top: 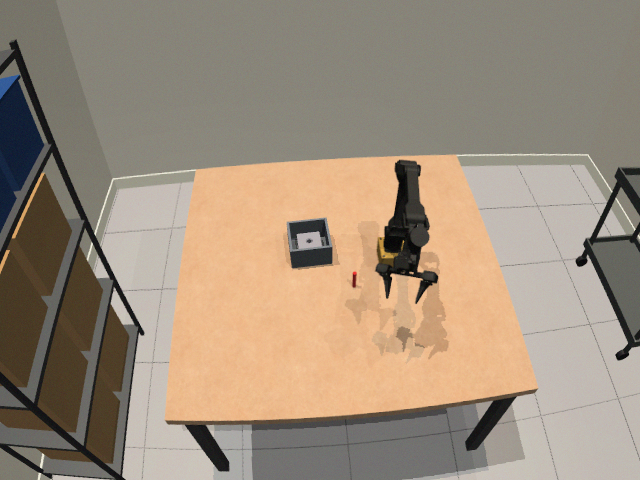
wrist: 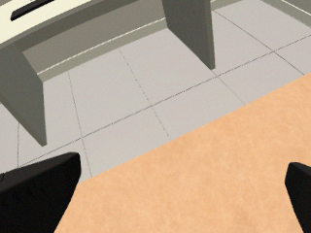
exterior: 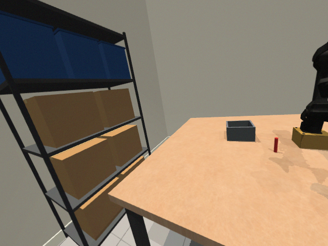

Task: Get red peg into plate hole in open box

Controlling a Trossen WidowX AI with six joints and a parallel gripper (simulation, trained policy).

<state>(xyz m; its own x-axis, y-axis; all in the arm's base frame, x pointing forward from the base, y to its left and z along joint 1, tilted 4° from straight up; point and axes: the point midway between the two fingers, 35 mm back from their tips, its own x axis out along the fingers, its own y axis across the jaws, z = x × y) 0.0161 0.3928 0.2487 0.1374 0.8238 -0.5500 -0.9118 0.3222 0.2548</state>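
Now: gripper tip 280 mm to the left of the red peg, 260 mm above it and 140 mm short of it. The rest, counted from my gripper tip: grey plate (450 mm to the right, 320 mm ahead, 260 mm below); grey box (450 mm to the right, 320 mm ahead, 280 mm below).
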